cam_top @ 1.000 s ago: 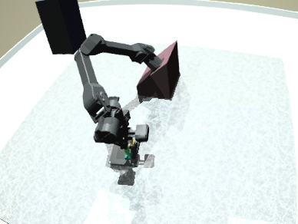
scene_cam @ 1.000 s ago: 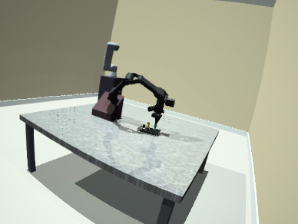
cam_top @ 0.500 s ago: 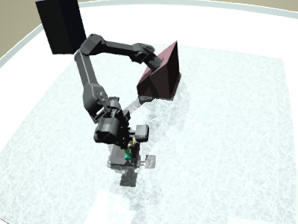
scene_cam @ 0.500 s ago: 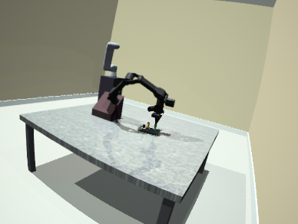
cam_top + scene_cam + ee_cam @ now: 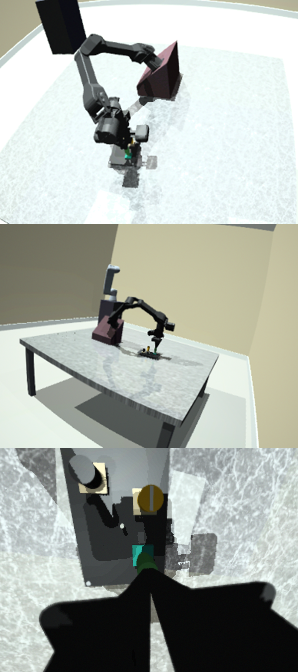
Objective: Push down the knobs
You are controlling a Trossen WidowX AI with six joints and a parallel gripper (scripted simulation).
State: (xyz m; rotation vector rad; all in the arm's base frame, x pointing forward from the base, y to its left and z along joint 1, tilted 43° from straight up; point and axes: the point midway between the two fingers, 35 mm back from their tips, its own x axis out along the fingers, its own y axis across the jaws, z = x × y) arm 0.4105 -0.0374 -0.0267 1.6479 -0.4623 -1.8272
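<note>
Now: gripper tip 20 mm above the green knob. Round my gripper tip: yellow knob: 60 mm behind, 10 mm to the right, 10 mm below.
</note>
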